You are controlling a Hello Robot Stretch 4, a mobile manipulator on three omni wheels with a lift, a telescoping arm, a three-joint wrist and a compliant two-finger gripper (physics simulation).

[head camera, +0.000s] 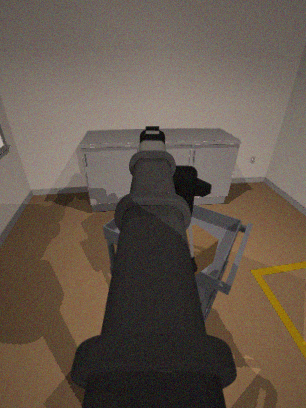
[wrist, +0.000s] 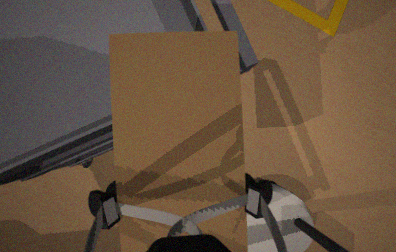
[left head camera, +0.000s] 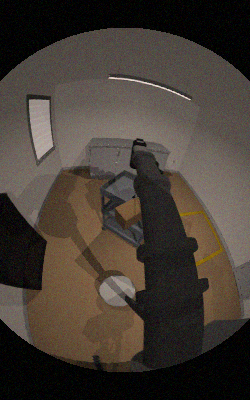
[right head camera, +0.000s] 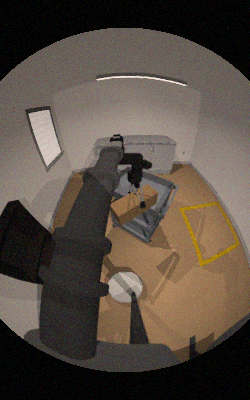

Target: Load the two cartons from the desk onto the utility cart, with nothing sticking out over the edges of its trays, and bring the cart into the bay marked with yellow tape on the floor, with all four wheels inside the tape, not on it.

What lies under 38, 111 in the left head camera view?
A window.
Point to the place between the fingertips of my gripper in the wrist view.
At 182, 191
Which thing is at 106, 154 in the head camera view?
A grey cabinet.
